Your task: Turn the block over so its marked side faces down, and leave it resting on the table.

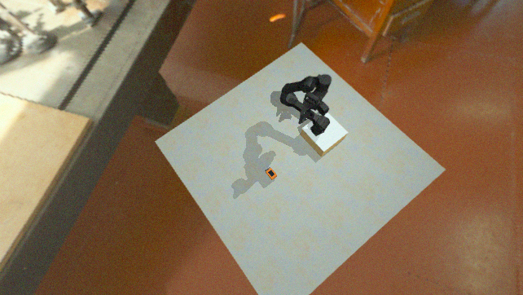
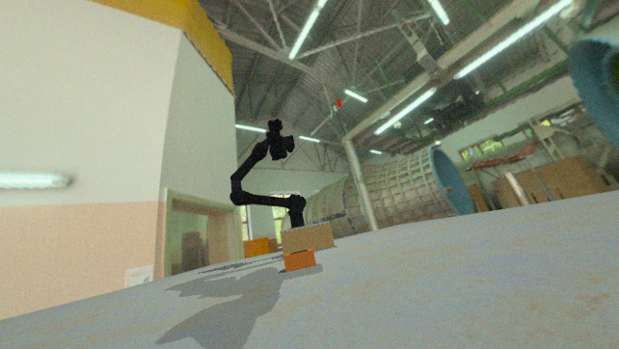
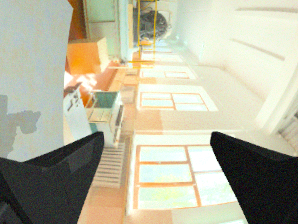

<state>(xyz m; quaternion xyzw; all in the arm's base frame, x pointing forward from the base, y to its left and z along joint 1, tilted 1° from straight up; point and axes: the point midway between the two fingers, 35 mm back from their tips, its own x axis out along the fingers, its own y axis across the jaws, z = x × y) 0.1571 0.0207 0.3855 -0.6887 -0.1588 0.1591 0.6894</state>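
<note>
My gripper tip is now 460 mm above the orange block, 190 mm short of it and 40 mm to the right of it.
</note>
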